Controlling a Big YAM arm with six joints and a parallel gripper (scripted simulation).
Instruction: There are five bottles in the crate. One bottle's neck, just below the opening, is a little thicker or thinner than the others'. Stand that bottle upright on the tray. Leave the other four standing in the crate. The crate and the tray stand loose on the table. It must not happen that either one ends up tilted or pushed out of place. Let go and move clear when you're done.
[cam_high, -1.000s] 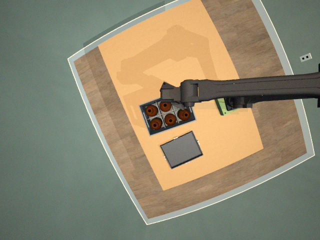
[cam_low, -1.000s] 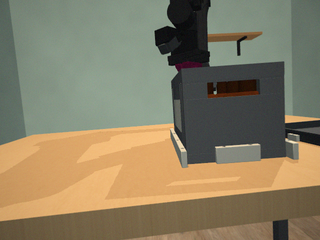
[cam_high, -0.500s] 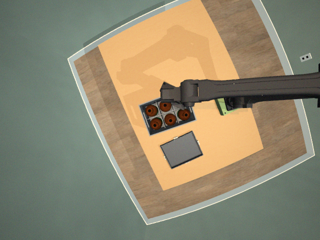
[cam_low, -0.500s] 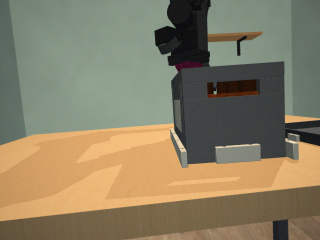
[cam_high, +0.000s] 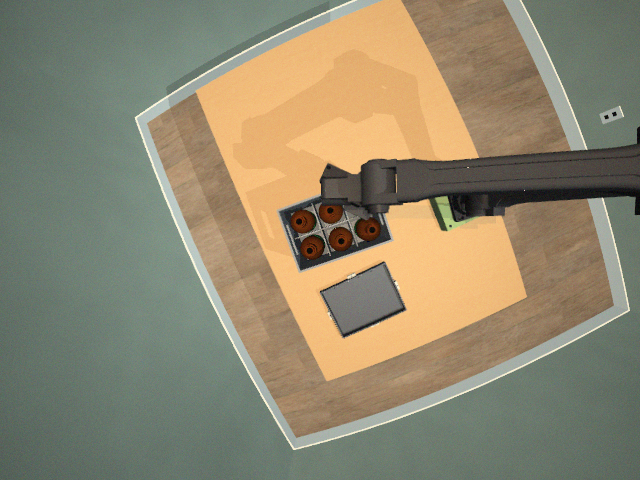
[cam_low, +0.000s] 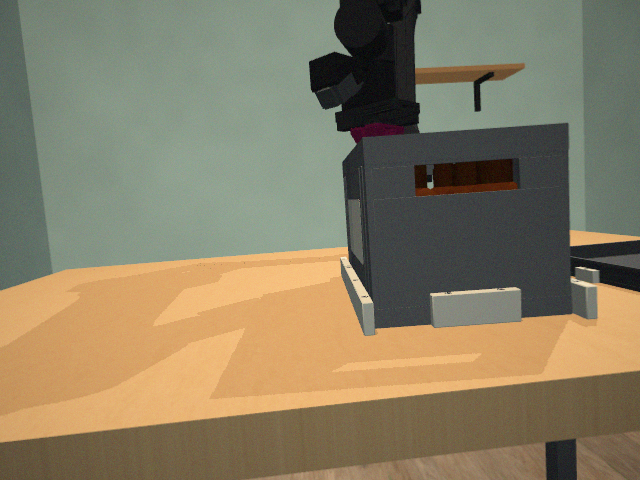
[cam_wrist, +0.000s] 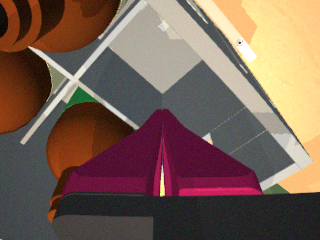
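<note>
The dark grey crate is 90 mm ahead of my hand, 50 mm to the left of it and 70 mm below it. From my hand the other things lie so: grey tray (70 mm ahead, 330 mm to the left, 140 mm below).
</note>
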